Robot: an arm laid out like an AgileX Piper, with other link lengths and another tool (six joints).
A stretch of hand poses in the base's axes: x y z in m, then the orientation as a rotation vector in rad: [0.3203 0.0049 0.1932 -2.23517 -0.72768 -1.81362]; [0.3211 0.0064 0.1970 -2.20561 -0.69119 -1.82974]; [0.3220 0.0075 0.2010 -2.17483 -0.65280 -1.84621]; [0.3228 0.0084 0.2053 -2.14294 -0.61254 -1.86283]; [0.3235 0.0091 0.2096 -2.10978 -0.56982 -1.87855]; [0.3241 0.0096 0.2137 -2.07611 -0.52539 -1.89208]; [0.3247 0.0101 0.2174 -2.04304 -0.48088 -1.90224]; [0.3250 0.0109 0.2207 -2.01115 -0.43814 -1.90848]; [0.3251 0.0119 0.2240 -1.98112 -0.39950 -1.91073]
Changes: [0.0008 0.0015 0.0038 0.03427 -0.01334 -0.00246]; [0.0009 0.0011 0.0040 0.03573 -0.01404 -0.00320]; [0.0008 0.0009 0.0043 0.03712 -0.01462 -0.00399]; [0.0007 0.0007 0.0043 0.03923 -0.01454 -0.00452]; [0.0006 0.0005 0.0041 0.04085 -0.01355 -0.00466]; [0.0006 0.0005 0.0037 0.04130 -0.01168 -0.00420]; [0.0003 0.0008 0.0033 0.04063 -0.00948 -0.00294]; [0.0001 0.0010 0.0033 0.03836 -0.00728 -0.00089]
